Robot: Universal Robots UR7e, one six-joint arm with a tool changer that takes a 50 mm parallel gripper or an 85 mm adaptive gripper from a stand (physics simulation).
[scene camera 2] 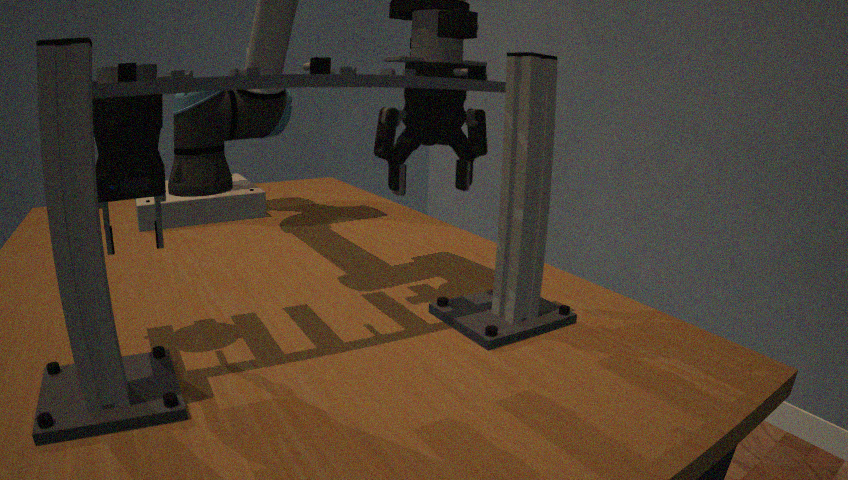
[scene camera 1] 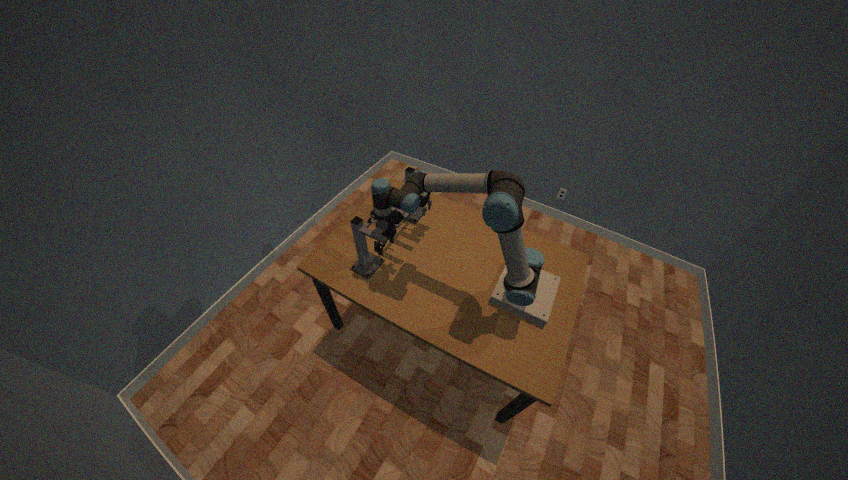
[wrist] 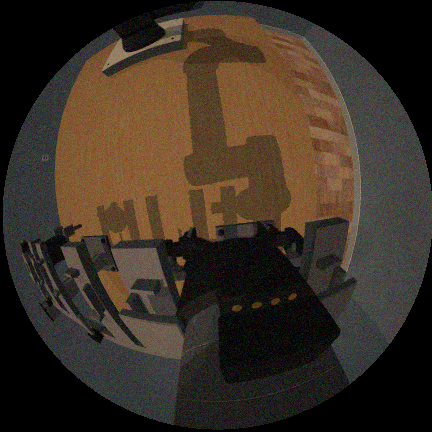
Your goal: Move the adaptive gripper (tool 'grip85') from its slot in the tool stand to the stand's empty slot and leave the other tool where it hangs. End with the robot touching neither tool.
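Places are measured from the arm's base along level axes (x back, y left, z down), in metres.
Pixels of known places: hand at its tool point: [scene camera 2: 437,49]; arm's base at its link origin: [scene camera 2: 200,189] [wrist: 143,39].
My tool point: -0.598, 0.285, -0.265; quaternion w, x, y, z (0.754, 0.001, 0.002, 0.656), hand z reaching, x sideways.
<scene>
Ahead of a thing's pixels: the offset from my tool point to its middle, as dx, dy, dz. "pt": to the spot under its first point. Level surfaces: height alone.
The adaptive gripper [scene camera 1: 385,237] [scene camera 2: 430,177] is attached to my arm's wrist at the right-hand slot of the tool stand [scene camera 2: 285,81] [scene camera 1: 360,237] in scene view 2. Its collar plate shows slightly above the rail and its fingers hang below it, wide apart and empty. In the wrist view its dark body @[pt +0.045, -0.008, +0.012] [wrist: 250,270] stands between two slot arms. The other tool, the parallel gripper [scene camera 2: 127,142], hangs upright in the left-hand slot, apart from my arm. The empty slot @[pt -0.125, -0.199, +0.044] [scene camera 2: 288,81] is in the middle of the rail. The exact gap between collar and rail is hard to tell.
The stand's right post @[pt -0.126, +0.049, +0.141] [scene camera 2: 523,178] is close beside the adaptive gripper. The left post @[pt -0.186, -0.388, +0.132] [scene camera 2: 71,208] stands by the parallel gripper. Both posts are bolted to the wooden table @[dz +0.320] [scene camera 2: 368,410] [scene camera 1: 440,249]. My arm's white base plate [scene camera 1: 538,306] [scene camera 2: 202,208] is at the table's other end.
</scene>
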